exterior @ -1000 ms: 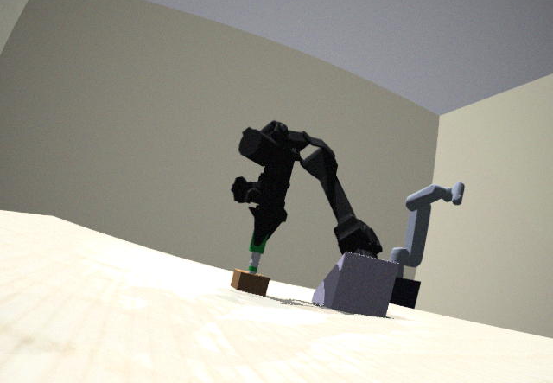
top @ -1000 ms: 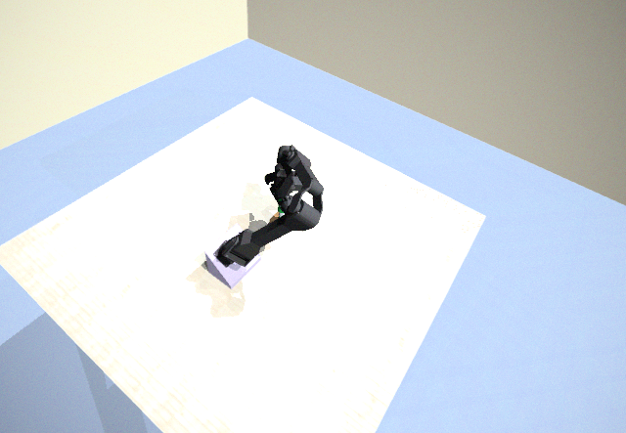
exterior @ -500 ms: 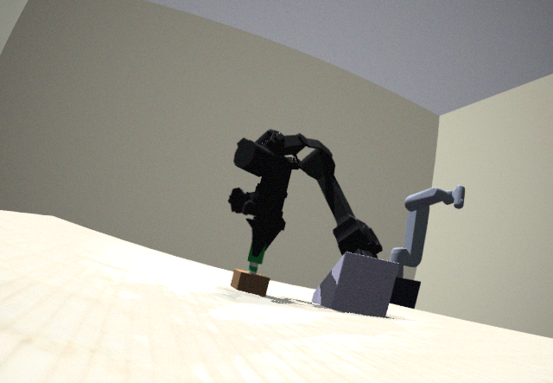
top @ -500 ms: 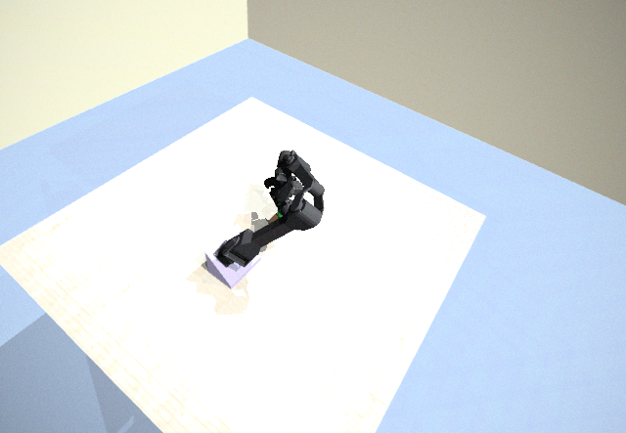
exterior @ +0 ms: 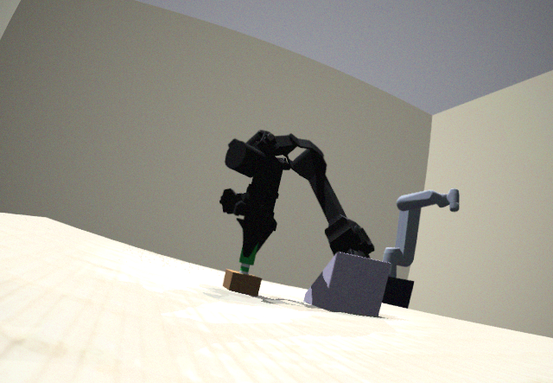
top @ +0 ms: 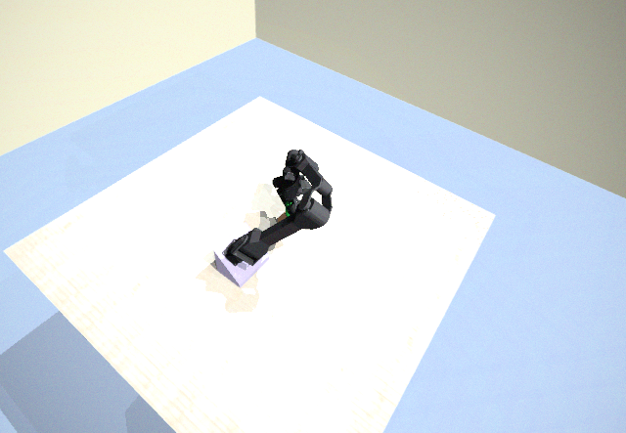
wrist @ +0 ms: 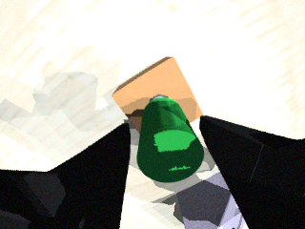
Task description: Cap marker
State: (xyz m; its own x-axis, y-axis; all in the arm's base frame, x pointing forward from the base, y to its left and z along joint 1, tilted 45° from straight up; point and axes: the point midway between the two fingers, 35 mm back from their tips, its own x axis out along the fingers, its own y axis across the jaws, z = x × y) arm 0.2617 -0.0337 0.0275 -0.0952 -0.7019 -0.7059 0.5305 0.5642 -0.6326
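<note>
The green cap is 10 mm above my gripper tip. From my gripper tip the other things lie so: brown holder block (60 mm below).
</note>
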